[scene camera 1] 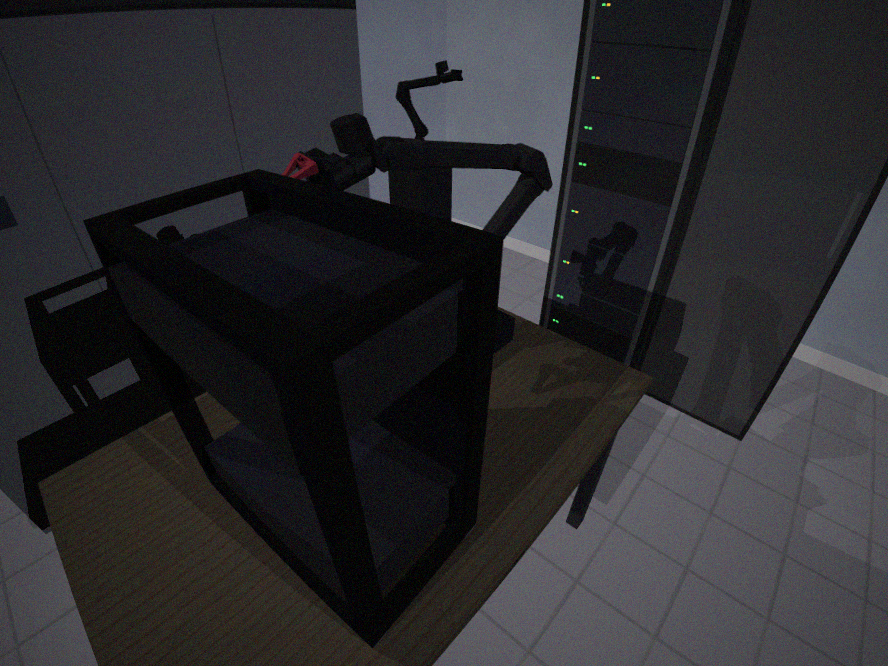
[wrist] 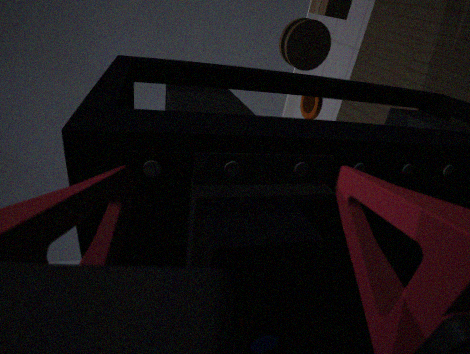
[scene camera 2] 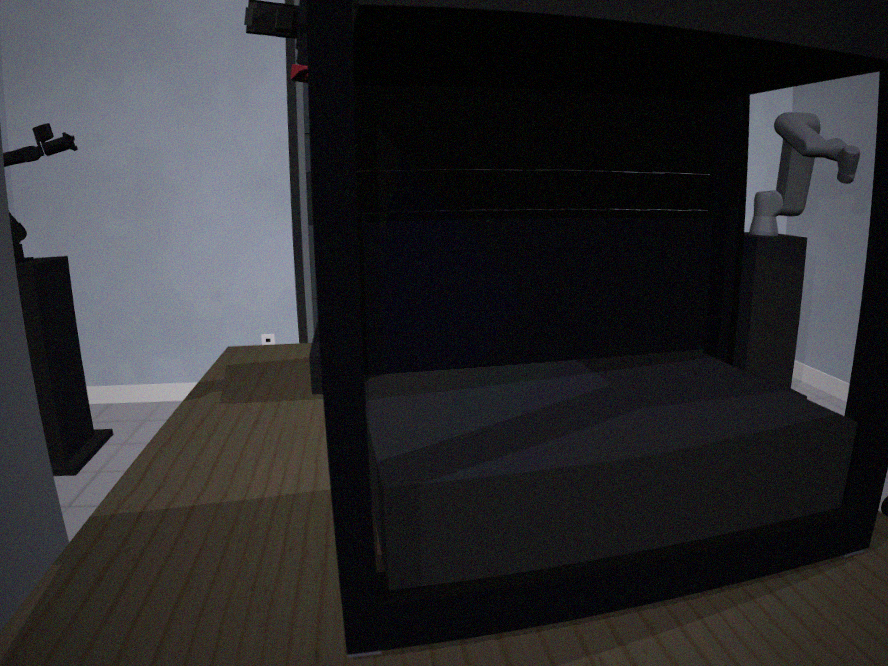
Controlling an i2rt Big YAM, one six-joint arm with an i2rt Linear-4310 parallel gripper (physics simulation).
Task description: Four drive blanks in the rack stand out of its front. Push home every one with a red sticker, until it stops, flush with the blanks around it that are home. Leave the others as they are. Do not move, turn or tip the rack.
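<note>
The black rack (scene camera 1: 315, 444) (scene camera 2: 337, 358) (wrist: 100, 122) stands upright on the wooden table. Its front faces the wrist camera and is turned away in scene camera 1. In the wrist view a row of round knobs (wrist: 151, 168) runs under the top bar, with dark panelling and a faint lighter ledge (wrist: 260, 190) below. Which blanks stand out is too dark to tell. A dim blue spot (wrist: 264, 343) shows low down; no red sticker can be made out. My gripper (scene camera 1: 297, 169) (wrist: 234, 177) is open and empty, its red fingers spread wide before the rack's upper front.
The wooden table (scene camera 1: 552, 401) (scene camera 2: 236, 444) carries the rack. A tall server cabinet (scene camera 1: 724, 250) with small lights stands behind it at the right. Another grey arm (scene camera 2: 796, 172) stands beyond the rack. Past the rack's top, the wrist view shows a dark round object (wrist: 307, 44) and an orange ring (wrist: 304, 107).
</note>
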